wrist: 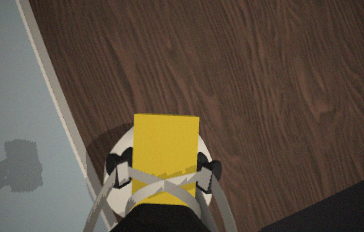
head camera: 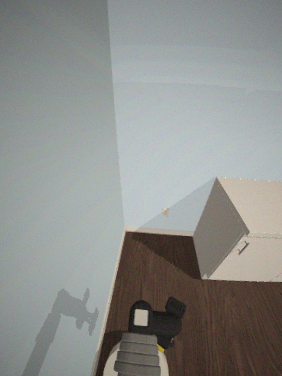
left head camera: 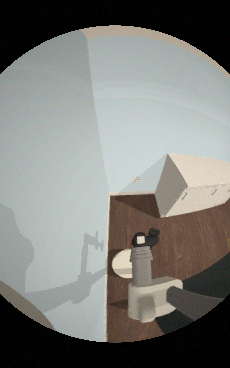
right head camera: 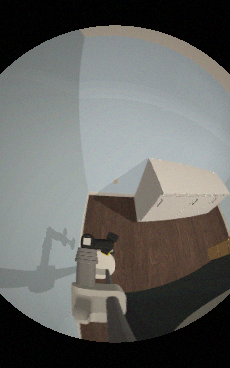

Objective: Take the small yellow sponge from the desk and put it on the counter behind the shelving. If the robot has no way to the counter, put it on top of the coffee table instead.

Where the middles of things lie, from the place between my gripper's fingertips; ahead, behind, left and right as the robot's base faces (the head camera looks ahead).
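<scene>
Position of my hand relative to the small yellow sponge point(wrist: 164, 145): 10 mm short of it and 20 mm below it.
</scene>
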